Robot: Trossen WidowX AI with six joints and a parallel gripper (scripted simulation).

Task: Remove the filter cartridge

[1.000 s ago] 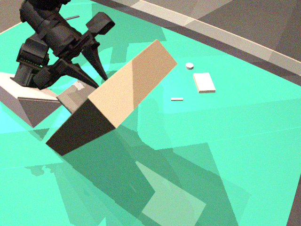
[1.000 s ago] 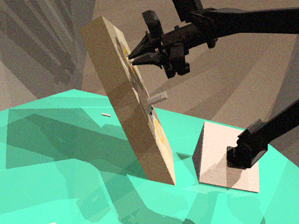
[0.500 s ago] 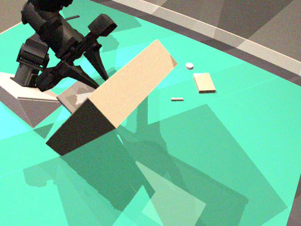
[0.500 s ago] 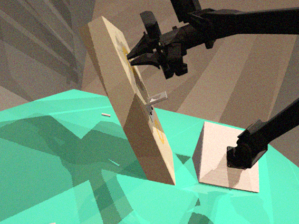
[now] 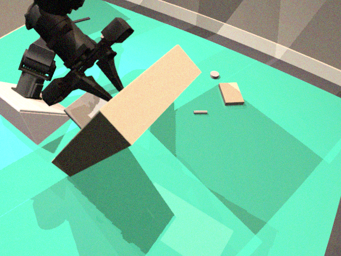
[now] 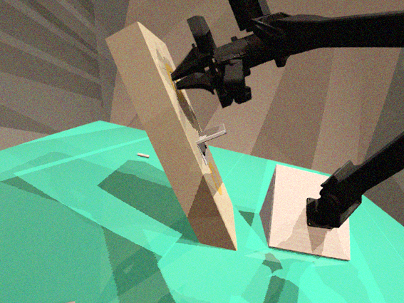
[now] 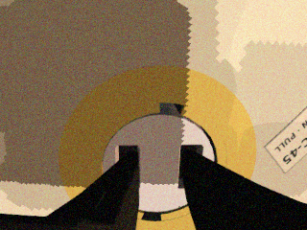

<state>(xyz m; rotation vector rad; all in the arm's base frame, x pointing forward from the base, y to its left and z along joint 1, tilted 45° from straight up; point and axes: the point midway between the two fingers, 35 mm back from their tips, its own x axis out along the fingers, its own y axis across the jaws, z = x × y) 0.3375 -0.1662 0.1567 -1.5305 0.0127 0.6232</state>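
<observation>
My gripper tip is now 1 cm short of the round filter cartridge and 1 cm above it. From my gripper tip the other things lie so: tan service panel 4 cm behind, 8 cm below; then grey ledge 9 cm behind, 10 cm below.
</observation>
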